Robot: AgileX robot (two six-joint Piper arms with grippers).
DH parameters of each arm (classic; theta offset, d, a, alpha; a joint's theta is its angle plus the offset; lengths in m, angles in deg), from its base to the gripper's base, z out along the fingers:
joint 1: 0 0.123 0 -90
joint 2: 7.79 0 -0.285 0
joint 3: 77.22 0 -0.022 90
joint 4: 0 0.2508 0 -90
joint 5: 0 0 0.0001 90
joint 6: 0 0.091 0 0
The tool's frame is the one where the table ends.
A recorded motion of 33 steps. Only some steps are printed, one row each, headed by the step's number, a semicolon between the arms.
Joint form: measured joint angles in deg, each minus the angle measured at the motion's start. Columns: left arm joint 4, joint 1, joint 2, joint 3, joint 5, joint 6; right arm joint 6, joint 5, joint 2, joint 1, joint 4, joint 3.
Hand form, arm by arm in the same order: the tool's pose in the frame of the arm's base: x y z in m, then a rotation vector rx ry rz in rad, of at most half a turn. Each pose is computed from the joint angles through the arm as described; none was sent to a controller.
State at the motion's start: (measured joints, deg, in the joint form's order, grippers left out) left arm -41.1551 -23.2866 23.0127 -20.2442 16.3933 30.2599; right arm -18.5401 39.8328 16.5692 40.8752 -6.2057 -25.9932
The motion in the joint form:
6: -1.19 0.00 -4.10 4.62 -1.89 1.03; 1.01 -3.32 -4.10 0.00 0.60 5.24
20: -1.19 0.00 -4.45 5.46 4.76 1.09; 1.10 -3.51 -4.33 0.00 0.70 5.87
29: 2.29 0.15 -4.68 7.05 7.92 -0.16; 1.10 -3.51 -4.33 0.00 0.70 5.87
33: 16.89 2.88 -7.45 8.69 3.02 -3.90; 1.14 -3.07 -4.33 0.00 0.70 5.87
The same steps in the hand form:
6: 0.0710 -0.0474 0.2662 0.3277 1.7316 -0.5737; 0.0452 0.0321 0.2649 -0.9990 1.7057 0.1569
20: 0.0649 -0.0521 0.2543 0.4059 1.8204 -0.6181; 0.0451 0.0322 0.2619 -0.9995 1.7099 0.1594
29: 0.0623 -0.0522 0.2404 0.4630 1.8886 -0.5924; 0.0451 0.0322 0.2619 -0.9995 1.7099 0.1594
33: 0.0659 -0.0378 0.2361 0.4784 1.8130 -0.3335; 0.0450 0.0320 0.2612 -1.0023 1.7171 0.1584

